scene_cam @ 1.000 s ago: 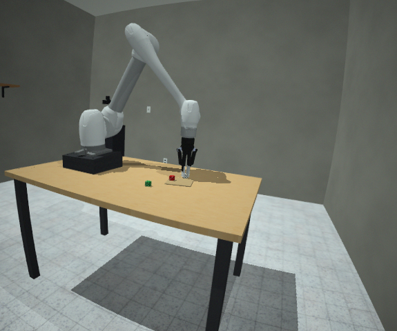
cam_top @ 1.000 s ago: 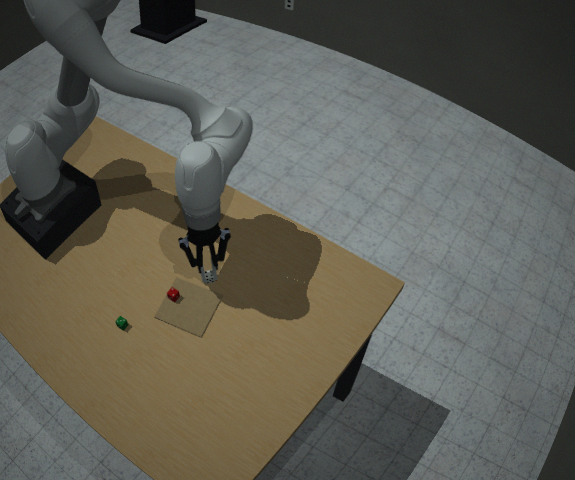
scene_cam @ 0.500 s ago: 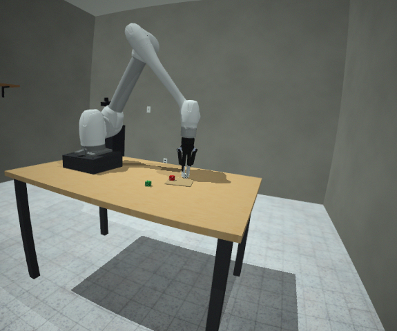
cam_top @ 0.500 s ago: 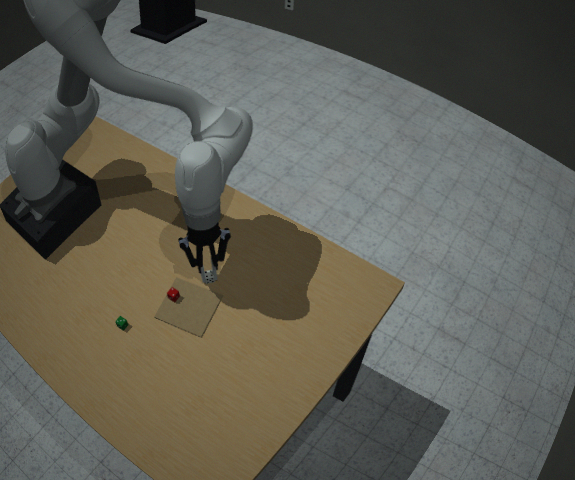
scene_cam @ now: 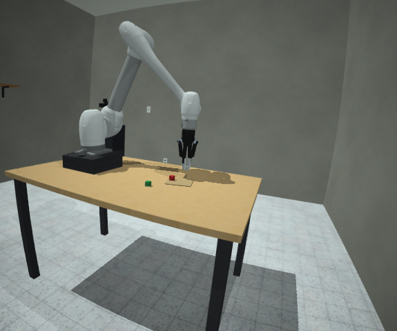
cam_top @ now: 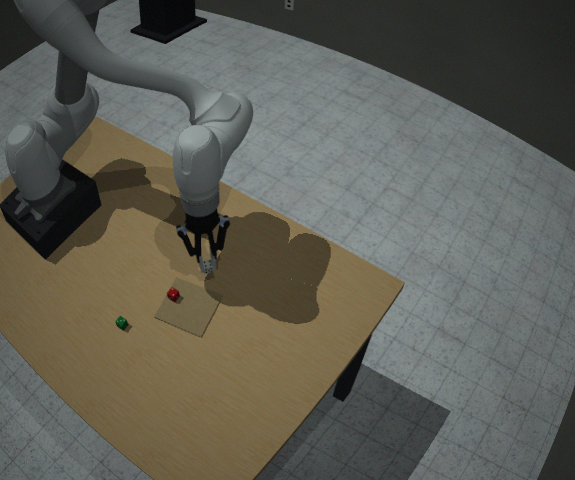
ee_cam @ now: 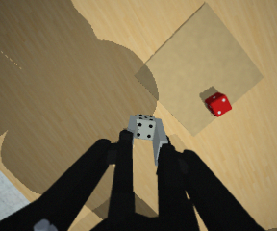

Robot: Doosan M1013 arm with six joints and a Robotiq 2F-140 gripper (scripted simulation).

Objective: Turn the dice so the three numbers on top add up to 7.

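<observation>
Now: hand 10 mm short of the tan mat, 100 mm to the left of it and 90 mm above it. The rest, counted from my hand: red die 30 mm behind, 110 mm to the right, 70 mm below; white die 30 mm below; green die 80 mm behind, 270 mm to the right, 70 mm below.
</observation>
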